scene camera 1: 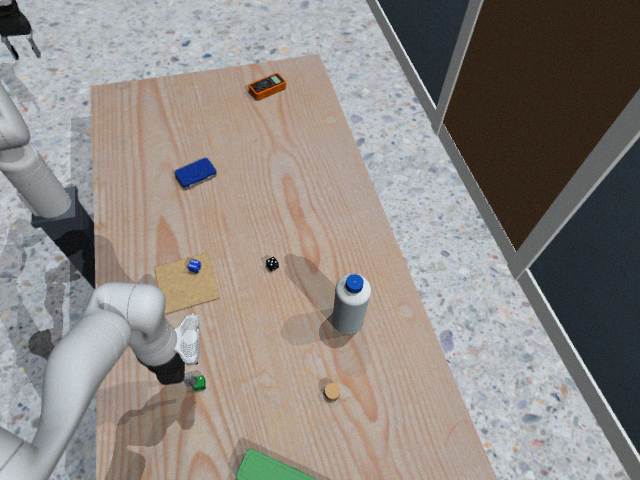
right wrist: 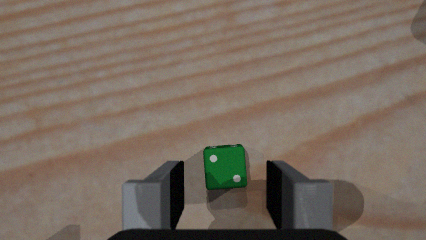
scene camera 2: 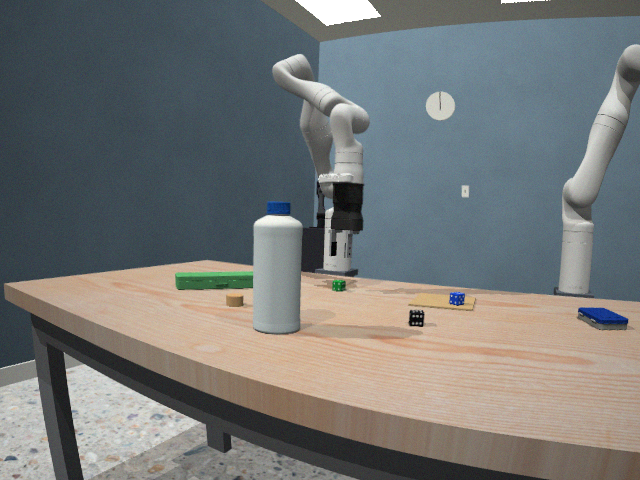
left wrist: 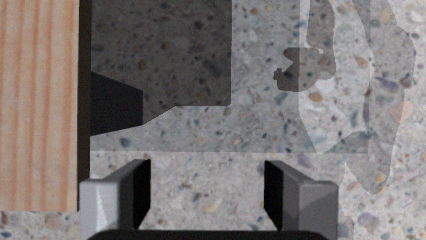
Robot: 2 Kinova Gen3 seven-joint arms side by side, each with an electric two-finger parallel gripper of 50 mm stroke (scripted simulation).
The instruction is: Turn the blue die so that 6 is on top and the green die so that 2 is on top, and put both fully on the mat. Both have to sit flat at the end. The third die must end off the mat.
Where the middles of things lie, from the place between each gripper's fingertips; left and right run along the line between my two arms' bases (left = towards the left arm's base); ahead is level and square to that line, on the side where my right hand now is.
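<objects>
Green die (right wrist: 224, 165): 90 mm below my right hand (scene camera 2: 340, 256). Counted from the right hand as well: tan mat (scene camera 1: 183, 289), 10 mm behind, 270 mm to the left and 100 mm below; white bottle (scene camera 2: 277, 255), 80 mm to the left and 370 mm ahead; green case (scene camera 2: 184, 280), 160 mm ahead, 250 mm to the right and 90 mm below.
Counted from my left hand: green die, 36 cm ahead, 102 cm to the right, 17 cm below; blue box (scene camera 1: 193, 174), 40 cm to the right, 41 cm ahead, 17 cm below; tan mat, 35 cm ahead, 75 cm to the right, 18 cm below; white bottle, 73 cm ahead, 94 cm to the right, 8 cm below.
</objects>
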